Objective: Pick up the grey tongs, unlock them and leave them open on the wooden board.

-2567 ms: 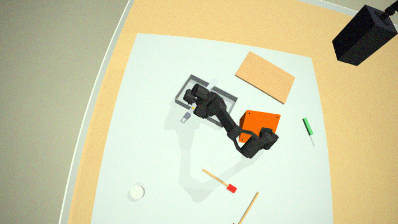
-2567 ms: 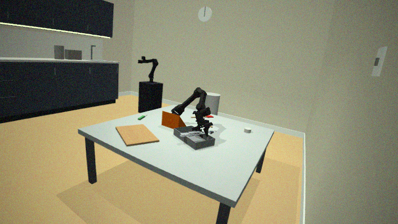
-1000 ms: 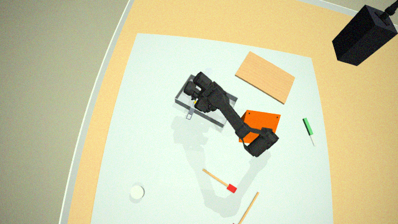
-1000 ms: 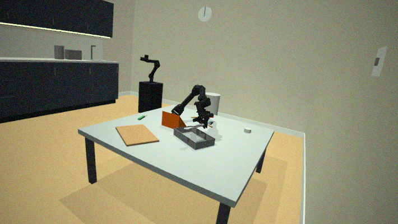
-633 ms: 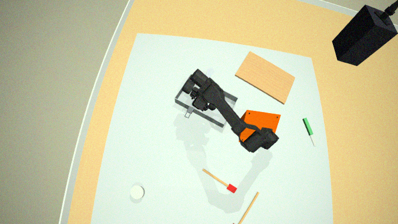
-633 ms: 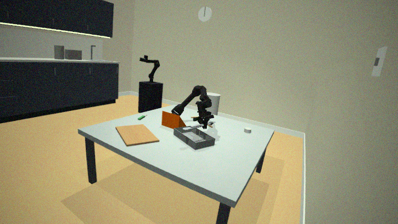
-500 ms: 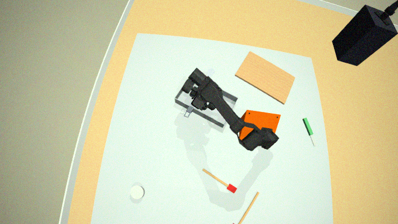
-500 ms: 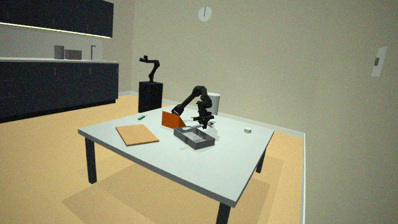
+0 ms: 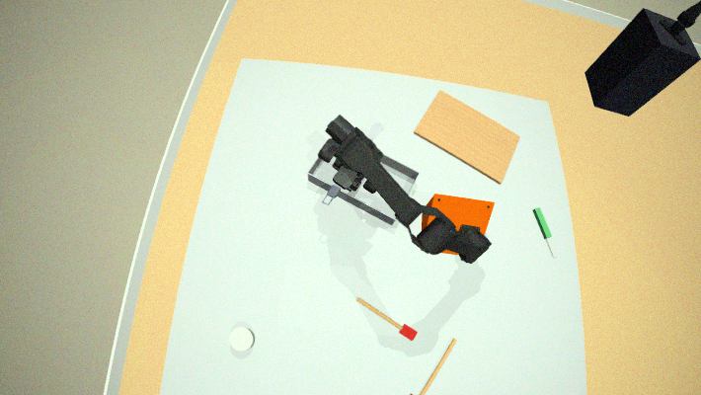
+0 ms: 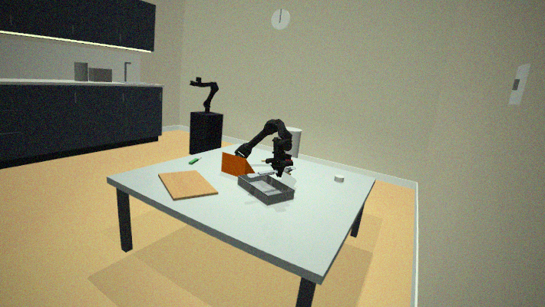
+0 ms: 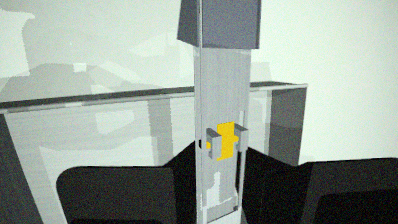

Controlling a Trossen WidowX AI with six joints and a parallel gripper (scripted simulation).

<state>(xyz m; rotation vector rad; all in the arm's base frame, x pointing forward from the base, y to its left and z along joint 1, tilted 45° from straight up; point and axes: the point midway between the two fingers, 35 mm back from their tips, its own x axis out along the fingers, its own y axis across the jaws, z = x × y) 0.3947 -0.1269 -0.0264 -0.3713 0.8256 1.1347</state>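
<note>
My gripper tip is now 40 mm below the yellow lock piece and 20 mm to the right of it. Round my gripper tip: wooden board (430 mm behind, 290 mm to the right, 90 mm below); then grey roasting tin (70 mm below, 60 mm behind, 40 mm to the right); then white disc (500 mm to the left, 210 mm ahead, 80 mm below).
</note>
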